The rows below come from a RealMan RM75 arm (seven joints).
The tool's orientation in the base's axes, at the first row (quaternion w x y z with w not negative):
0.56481, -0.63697, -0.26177, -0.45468
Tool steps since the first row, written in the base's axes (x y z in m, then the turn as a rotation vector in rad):
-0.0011, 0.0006, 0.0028, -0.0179, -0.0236, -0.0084
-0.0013, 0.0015, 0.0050, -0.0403, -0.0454, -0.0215
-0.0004, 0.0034, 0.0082, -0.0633, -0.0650, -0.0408
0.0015, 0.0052, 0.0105, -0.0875, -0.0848, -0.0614
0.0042, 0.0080, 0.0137, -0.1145, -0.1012, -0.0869
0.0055, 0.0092, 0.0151, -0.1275, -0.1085, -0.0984
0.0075, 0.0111, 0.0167, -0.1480, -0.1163, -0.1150
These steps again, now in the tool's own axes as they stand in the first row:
0.0018, -0.0024, 0.0004, -0.0111, -0.0058, -0.0281
0.0035, -0.0038, 0.0013, -0.0287, -0.0136, -0.0560
0.0064, -0.0051, 0.0036, -0.0524, -0.0194, -0.0823
0.0089, -0.0050, 0.0059, -0.0778, -0.0255, -0.1092
0.0124, -0.0048, 0.0096, -0.1093, -0.0324, -0.1338
0.0140, -0.0047, 0.0111, -0.1239, -0.0362, -0.1451
0.0160, -0.0042, 0.0136, -0.1462, -0.0438, -0.1593

